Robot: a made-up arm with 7 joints. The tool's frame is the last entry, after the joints. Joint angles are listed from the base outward. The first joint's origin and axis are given. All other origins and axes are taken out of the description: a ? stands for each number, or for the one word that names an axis. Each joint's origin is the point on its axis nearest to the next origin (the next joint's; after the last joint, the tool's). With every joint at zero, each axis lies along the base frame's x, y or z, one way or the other. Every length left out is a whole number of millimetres.
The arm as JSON. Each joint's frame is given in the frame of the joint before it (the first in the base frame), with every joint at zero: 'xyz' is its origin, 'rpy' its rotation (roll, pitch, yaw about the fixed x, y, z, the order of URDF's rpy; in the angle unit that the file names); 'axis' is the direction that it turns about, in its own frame. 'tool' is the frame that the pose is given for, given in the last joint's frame.
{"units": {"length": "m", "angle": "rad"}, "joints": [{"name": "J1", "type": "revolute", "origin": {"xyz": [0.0, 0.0, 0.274], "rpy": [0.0, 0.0, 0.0]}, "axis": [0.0, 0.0, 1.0]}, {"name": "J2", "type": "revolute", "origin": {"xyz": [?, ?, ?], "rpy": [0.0, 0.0, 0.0]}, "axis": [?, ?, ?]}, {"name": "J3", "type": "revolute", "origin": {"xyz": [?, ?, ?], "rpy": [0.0, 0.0, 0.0]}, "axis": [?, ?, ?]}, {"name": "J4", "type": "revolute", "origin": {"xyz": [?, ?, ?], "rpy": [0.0, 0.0, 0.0]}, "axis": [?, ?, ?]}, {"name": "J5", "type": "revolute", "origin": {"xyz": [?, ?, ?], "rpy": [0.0, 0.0, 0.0]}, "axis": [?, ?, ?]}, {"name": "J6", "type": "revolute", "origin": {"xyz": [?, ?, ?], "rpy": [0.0, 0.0, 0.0]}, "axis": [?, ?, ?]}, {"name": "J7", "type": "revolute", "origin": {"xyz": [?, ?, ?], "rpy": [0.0, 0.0, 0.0]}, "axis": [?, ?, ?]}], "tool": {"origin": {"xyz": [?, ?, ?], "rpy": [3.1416, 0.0, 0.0]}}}
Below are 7 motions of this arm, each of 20 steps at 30 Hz.
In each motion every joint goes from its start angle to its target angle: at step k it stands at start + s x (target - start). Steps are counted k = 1, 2, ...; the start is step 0. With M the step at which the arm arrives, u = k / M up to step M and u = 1 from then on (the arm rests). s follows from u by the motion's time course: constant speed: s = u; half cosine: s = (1 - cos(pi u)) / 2; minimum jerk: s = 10 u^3 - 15 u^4 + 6 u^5.
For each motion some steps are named. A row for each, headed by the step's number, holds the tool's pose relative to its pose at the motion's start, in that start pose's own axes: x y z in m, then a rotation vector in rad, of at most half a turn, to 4 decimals.
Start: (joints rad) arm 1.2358 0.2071 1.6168 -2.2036 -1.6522 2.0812 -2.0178
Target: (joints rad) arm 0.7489 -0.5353 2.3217 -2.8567 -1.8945 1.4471 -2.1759
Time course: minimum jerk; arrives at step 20
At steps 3, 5, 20:
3: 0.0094 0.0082 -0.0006 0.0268 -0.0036 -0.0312
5: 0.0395 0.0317 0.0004 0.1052 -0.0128 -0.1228
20: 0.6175 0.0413 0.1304 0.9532 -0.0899 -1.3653

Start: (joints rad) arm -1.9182 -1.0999 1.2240 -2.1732 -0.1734 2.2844 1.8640
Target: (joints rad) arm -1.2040 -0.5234 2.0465 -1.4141 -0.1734 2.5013 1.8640
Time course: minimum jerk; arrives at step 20
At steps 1, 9, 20:
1: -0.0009 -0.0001 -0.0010 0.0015 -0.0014 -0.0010
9: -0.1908 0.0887 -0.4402 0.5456 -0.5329 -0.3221
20: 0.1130 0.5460 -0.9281 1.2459 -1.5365 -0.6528

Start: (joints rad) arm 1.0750 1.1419 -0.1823 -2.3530 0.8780 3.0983 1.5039
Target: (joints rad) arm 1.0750 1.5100 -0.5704 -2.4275 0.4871 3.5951 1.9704
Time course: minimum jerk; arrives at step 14
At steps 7, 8, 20:
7: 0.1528 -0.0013 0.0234 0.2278 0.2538 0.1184
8: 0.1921 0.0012 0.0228 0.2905 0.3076 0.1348
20: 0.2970 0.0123 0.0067 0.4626 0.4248 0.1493

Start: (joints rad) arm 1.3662 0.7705 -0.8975 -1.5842 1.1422 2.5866 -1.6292
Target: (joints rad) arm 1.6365 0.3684 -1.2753 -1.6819 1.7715 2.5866 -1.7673
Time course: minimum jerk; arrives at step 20
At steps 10, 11, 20:
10: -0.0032 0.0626 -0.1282 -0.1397 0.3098 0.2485
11: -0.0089 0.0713 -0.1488 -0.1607 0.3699 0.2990
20: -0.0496 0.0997 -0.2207 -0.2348 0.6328 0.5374

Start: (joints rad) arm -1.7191 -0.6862 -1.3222 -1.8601 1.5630 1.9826 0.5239
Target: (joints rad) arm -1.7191 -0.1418 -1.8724 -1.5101 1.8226 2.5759 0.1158
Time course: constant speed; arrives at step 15
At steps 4, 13, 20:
4: -0.0155 -0.0504 -0.0933 0.1539 0.2955 -0.1883
13: -0.1887 -0.1455 -0.2279 0.4066 0.9370 -0.7198
20: -0.2461 -0.1584 -0.2352 0.4522 1.0681 -0.8528

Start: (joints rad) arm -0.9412 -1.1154 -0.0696 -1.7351 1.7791 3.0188 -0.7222
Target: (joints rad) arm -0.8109 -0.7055 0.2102 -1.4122 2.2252 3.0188 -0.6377
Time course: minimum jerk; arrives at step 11
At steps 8, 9, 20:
8: -0.2165 -0.0112 0.1019 0.0631 -0.2831 0.5811
9: -0.2380 -0.0137 0.1072 0.0626 -0.3105 0.6448
20: -0.2494 -0.0152 0.1096 0.0618 -0.3251 0.6793

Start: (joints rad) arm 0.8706 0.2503 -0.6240 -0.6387 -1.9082 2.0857 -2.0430
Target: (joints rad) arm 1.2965 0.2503 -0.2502 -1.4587 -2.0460 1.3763 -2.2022
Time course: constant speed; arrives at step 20
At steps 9, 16, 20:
9: 0.0599 0.1475 -0.2316 -0.1692 0.1512 -0.2182
16: 0.0905 0.1671 -0.4817 -0.2982 0.1264 -0.3973
20: 0.1089 0.1322 -0.6299 -0.3594 0.0600 -0.4843

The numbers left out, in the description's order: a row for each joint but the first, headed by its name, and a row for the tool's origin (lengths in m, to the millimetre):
J2: xyz 0.0 0.0 0.0, axis 0.0 1.0 0.0
J3: xyz 0.0 0.0 0.235, axis 0.0 0.0 1.0
J4: xyz 0.05 0.0 0.0, axis 0.0 -1.0 0.0
J5: xyz -0.132 0.0 0.613, axis 0.0 0.0 1.0
J6: xyz 0.0 0.0 0.0, axis 0.0 -1.0 0.0
J7: xyz 0.089 0.0 0.0, axis 0.0 0.0 -1.0
tool: xyz 0.0 0.0 0.0

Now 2 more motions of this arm.
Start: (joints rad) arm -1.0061 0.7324 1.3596 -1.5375 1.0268 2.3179 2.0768
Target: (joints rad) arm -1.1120 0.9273 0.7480 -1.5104 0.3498 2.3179 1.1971
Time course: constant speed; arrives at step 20
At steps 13, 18, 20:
13: 0.0943 -0.1989 -0.2854 0.4277 0.3584 -0.5477
18: 0.1579 -0.2443 -0.3964 0.4936 0.5944 -0.7000
20: 0.1867 -0.2574 -0.4399 0.4982 0.6979 -0.7507

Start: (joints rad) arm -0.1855 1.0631 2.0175 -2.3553 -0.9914 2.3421 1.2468
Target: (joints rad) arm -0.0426 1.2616 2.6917 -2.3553 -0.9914 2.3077 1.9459
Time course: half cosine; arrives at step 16
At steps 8, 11, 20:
8: -0.1210 -0.1320 -0.1764 0.2702 0.0405 0.0923
11: -0.1987 -0.1646 -0.2869 0.4301 0.0321 0.1516
20: -0.2631 -0.1686 -0.3767 0.5602 0.0086 0.2014

